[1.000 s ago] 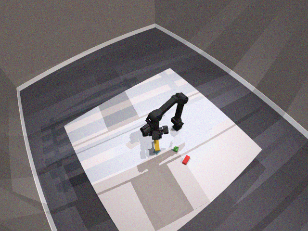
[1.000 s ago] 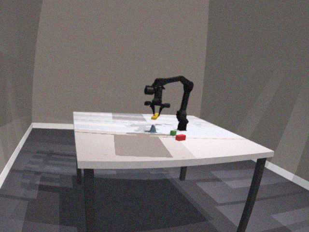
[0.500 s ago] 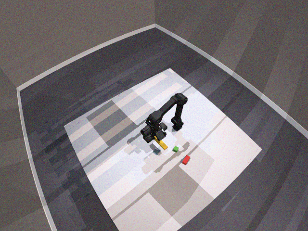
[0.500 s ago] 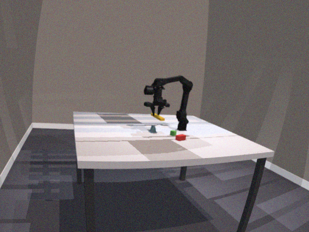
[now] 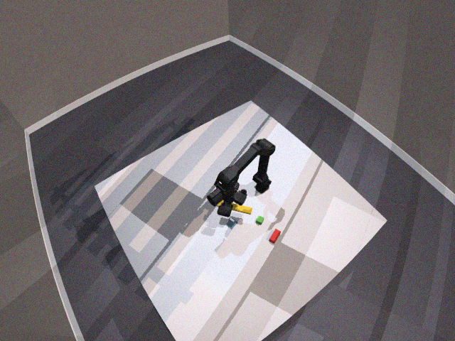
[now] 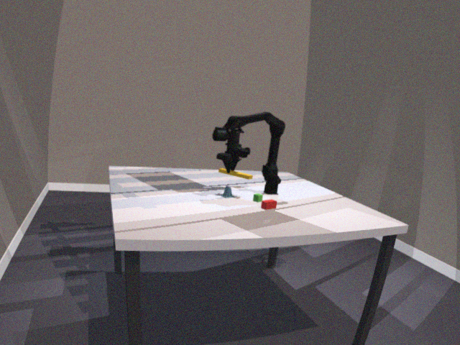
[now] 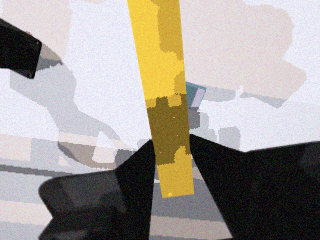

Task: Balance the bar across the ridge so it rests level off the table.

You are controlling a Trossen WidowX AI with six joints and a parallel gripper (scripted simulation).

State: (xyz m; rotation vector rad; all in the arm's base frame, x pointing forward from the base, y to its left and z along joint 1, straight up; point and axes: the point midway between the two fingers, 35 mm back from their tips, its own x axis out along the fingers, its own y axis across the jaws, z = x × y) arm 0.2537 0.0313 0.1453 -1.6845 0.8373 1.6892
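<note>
The yellow bar is 20 mm behind my gripper tip and 20 mm to the left of it. Round my gripper tip: red block (110 mm behind, 250 mm to the left, 90 mm below); then green cube (110 mm behind, 130 mm to the left, 90 mm below).
</note>
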